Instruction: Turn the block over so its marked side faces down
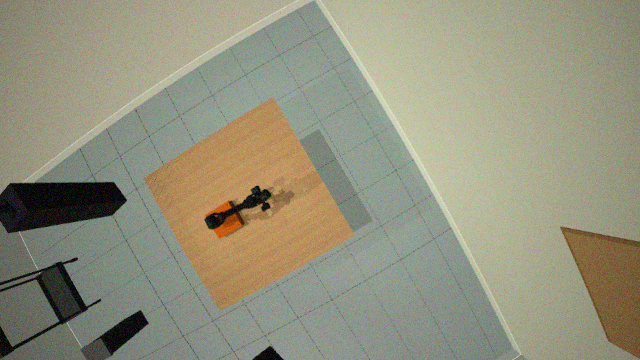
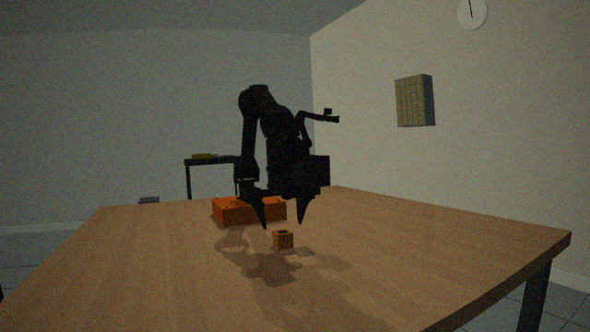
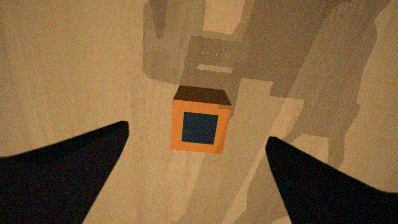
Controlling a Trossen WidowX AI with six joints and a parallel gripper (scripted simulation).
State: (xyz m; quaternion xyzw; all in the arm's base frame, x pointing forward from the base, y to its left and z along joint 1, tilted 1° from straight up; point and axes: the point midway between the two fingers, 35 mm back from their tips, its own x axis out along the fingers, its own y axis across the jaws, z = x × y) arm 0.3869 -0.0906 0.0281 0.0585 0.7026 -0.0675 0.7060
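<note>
My gripper tip is 20 mm above the block.
</note>
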